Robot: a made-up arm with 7 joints. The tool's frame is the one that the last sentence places.
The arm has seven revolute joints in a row. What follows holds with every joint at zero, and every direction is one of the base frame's.
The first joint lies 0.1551 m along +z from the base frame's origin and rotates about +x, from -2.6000 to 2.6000 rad.
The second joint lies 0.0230 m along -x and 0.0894 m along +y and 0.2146 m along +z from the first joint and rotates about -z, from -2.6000 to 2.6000 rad.
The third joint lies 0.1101 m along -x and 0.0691 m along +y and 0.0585 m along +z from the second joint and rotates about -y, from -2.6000 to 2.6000 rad.
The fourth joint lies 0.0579 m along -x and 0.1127 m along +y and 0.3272 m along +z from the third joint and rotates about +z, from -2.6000 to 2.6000 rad.
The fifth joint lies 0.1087 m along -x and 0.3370 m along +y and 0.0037 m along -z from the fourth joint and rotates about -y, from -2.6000 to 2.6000 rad.
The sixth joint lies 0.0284 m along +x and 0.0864 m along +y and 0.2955 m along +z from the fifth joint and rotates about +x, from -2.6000 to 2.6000 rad.
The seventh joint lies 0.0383 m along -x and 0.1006 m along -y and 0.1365 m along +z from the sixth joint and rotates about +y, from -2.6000 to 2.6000 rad.
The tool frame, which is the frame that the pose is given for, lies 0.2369 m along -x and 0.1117 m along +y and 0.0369 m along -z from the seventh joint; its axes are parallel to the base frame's.
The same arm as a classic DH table. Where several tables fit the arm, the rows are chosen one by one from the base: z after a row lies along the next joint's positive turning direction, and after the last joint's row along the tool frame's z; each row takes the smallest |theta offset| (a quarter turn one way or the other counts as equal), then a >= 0, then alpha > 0; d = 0 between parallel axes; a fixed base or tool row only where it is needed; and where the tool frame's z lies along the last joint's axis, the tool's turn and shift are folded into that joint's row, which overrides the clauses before.
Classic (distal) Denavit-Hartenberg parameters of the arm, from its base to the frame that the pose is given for. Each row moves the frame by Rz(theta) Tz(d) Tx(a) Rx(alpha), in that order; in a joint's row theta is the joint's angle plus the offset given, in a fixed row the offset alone. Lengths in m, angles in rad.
base (fixed): a 0.0000, alpha 1.5708, d 0.1551, theta_offset 1.5708
joint 1: a 0.0894, alpha 1.5708, d -0.0230, theta_offset 0.0000
joint 2: a 0.1101, alpha 1.5708, d -0.2731, theta_offset -1.5708
joint 3: a 0.0579, alpha 1.5708, d -0.1818, theta_offset 0.0000
joint 4: a 0.1087, alpha -1.5708, d 0.3235, theta_offset 0.0000
joint 5: a 0.2955, alpha 1.5708, d -0.4234, theta_offset -1.5708
joint 6: a 0.1365, alpha 1.5708, d -0.0099, theta_offset 0.0000
joint 7: a 0.2369, alpha -1.5708, d 0.0111, theta_offset -1.5708
tool (fixed): a 0.0000, alpha 0.0000, d -0.0369, theta_offset 3.1416
Joint limits (rad, base to tool): -2.6000..2.6000 -2.6000..2.6000 -2.6000..2.6000 -2.6000..2.6000 -2.6000..2.6000 -2.6000..2.6000 -2.6000..2.6000

